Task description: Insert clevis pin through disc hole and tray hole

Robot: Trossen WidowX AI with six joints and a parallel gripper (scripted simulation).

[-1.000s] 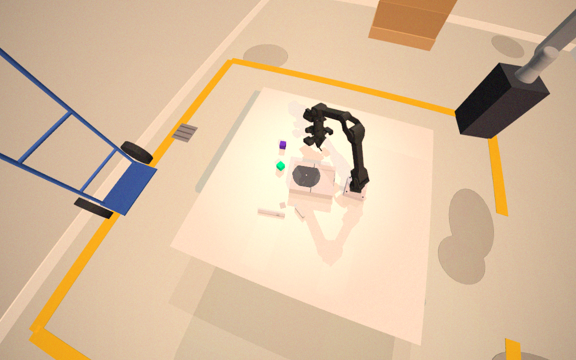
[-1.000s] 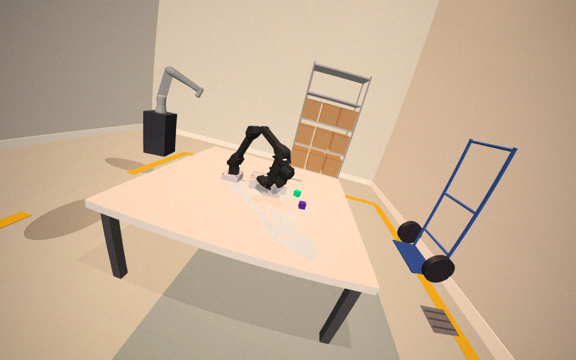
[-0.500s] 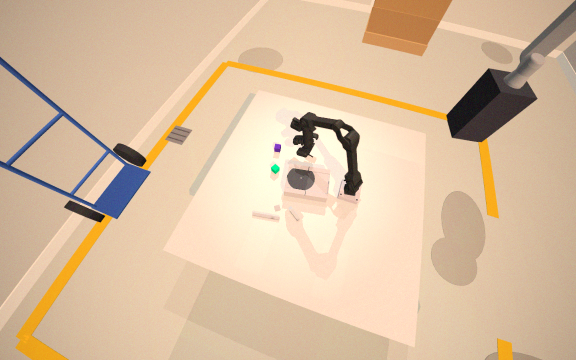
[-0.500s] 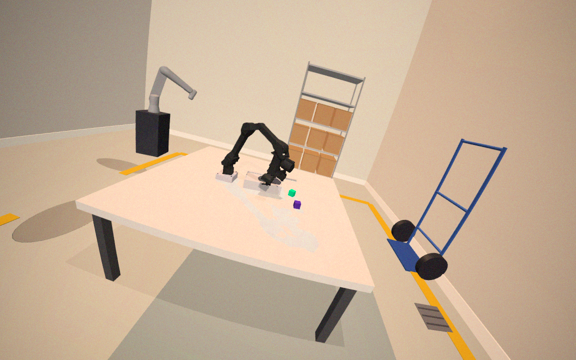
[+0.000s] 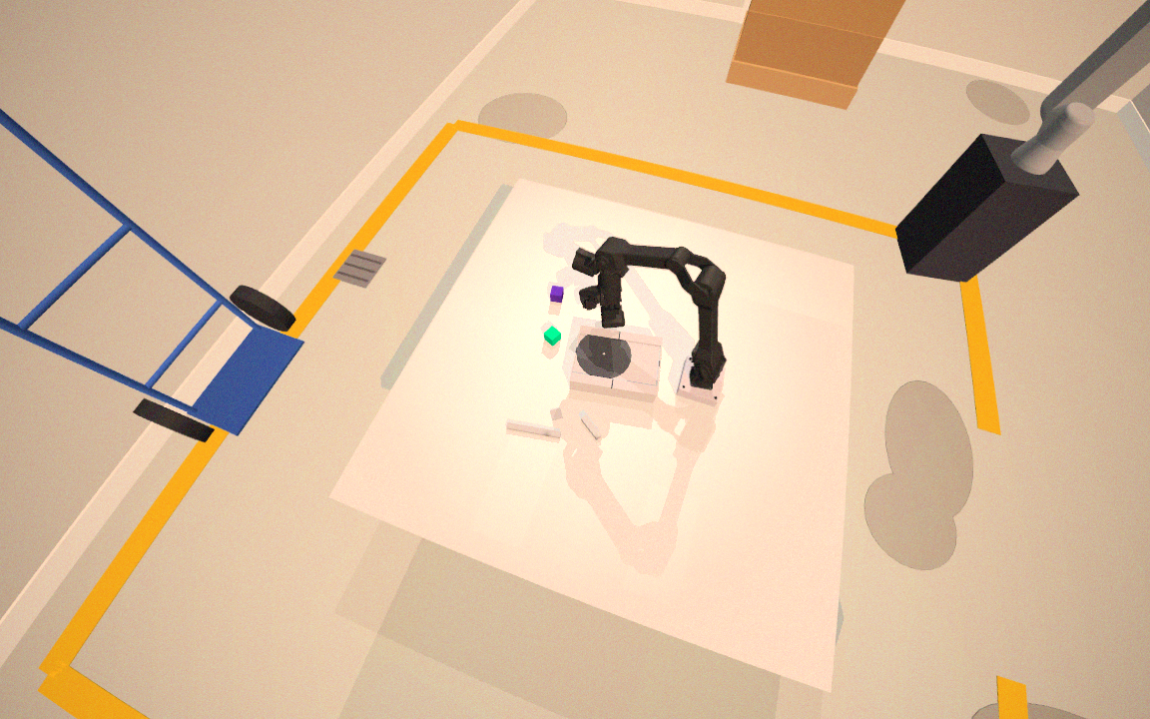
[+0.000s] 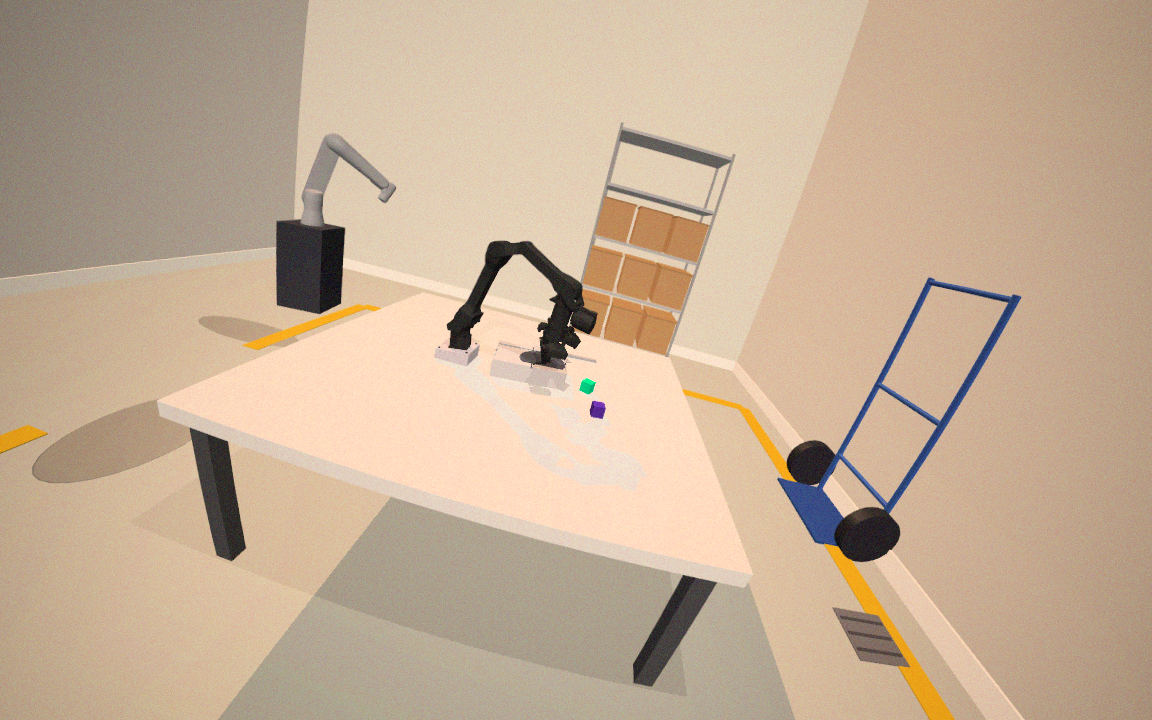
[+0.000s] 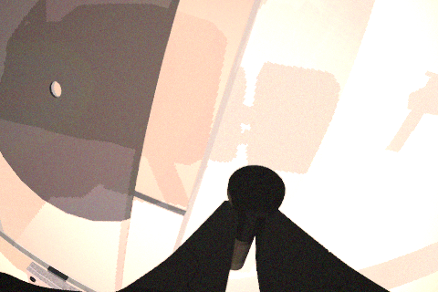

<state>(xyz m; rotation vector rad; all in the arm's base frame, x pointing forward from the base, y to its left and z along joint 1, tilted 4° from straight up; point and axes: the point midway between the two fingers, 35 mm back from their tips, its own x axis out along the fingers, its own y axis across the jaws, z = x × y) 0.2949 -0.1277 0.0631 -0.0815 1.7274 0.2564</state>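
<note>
The aluminium disc lies 100 mm to the left of my gripper tip and 30 mm below it. Round my gripper tip: pale rimmed tray: 40 mm behind, 120 mm to the left, 50 mm below; then green cube: 170 mm ahead, 50 mm to the left, 70 mm below; then clevis pin: 10 mm behind.
</note>
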